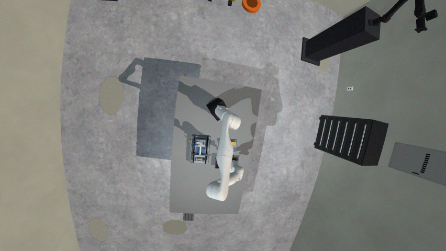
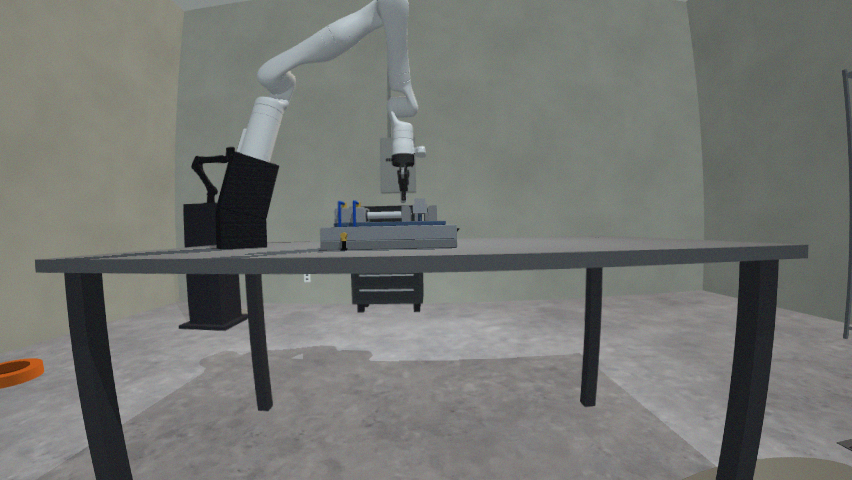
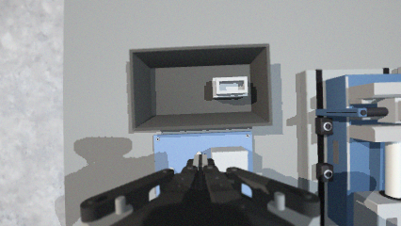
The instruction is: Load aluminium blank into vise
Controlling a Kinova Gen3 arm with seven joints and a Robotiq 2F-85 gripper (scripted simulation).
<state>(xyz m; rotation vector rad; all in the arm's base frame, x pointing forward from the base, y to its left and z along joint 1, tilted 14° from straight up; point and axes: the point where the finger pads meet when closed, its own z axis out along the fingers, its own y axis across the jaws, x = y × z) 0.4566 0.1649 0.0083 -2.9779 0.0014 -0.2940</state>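
Now: the white rod 30 mm behind my hand, 290 mm to the right of it and 70 mm below it. Also, from my hand: brass blank (120 mm behind, 40 mm to the left, 120 mm below); then vise (20 mm behind, 290 mm to the right, 110 mm below).
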